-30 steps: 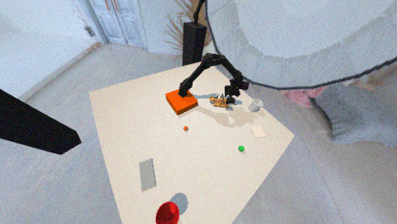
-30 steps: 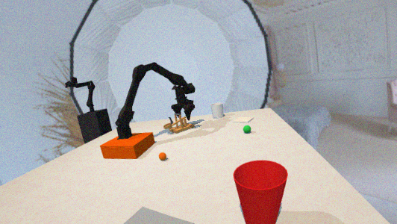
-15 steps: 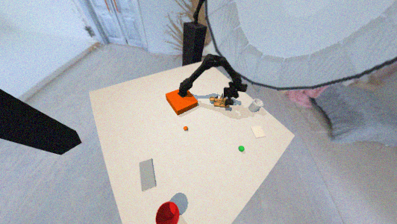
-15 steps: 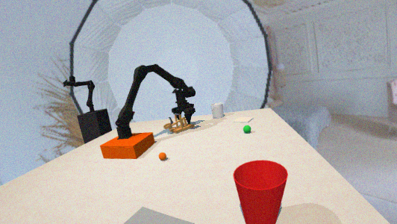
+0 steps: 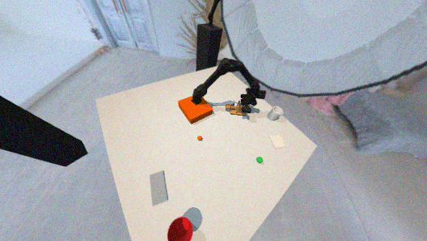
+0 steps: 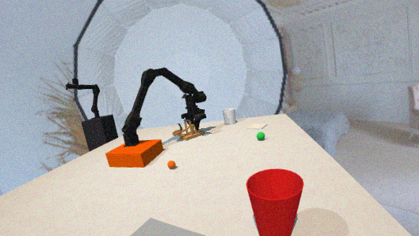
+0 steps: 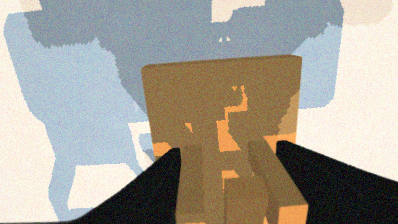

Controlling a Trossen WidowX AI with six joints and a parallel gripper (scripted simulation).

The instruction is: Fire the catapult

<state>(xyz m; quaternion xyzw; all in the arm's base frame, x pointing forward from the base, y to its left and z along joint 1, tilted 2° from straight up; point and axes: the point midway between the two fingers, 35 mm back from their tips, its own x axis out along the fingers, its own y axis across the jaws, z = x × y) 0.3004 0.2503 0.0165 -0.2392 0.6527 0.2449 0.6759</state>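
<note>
Right now my gripper tip is 60 mm past the orange ball, 440 mm to the left of it and 20 mm above it. Round my gripper tip: white mug: 230 mm ahead, 180 mm to the left; catapult: 70 mm behind, 40 mm to the right, 20 mm above; white flat pad: 370 mm ahead, 20 mm to the right, 30 mm below.
</note>
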